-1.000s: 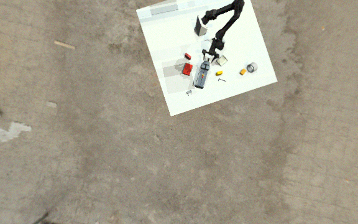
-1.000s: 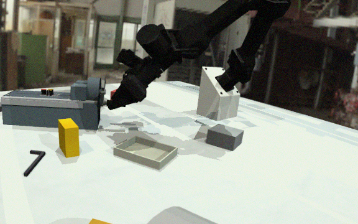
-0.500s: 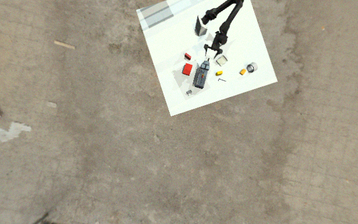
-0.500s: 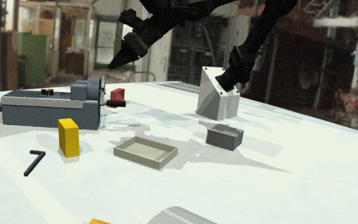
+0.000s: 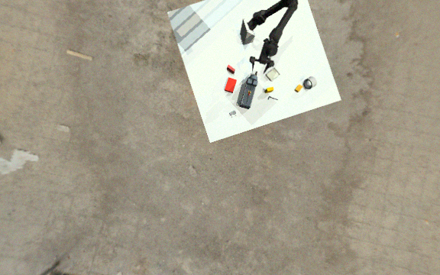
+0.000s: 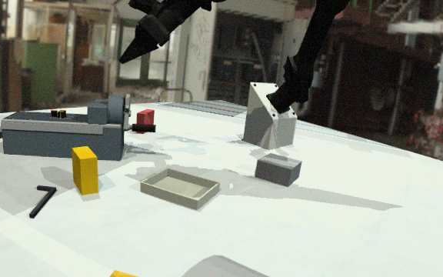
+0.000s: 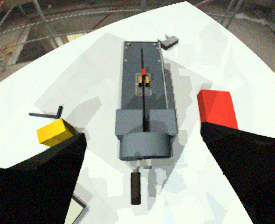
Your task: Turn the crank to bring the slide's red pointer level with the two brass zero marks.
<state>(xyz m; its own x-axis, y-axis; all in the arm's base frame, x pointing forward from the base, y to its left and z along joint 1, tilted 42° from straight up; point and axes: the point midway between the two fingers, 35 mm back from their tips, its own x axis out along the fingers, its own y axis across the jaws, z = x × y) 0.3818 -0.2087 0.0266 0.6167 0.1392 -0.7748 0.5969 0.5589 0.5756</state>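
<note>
My gripper tip is 40 mm past the dark crank handle, 40 mm to the right of it and 130 mm above it. The rest, counted from my gripper tip: flat red block: 60 mm behind, 200 mm to the right, 180 mm below; then red pointer: 100 mm ahead, 100 mm to the right, 120 mm below; then yellow block: 140 mm ahead, 100 mm to the left, 170 mm below.
</note>
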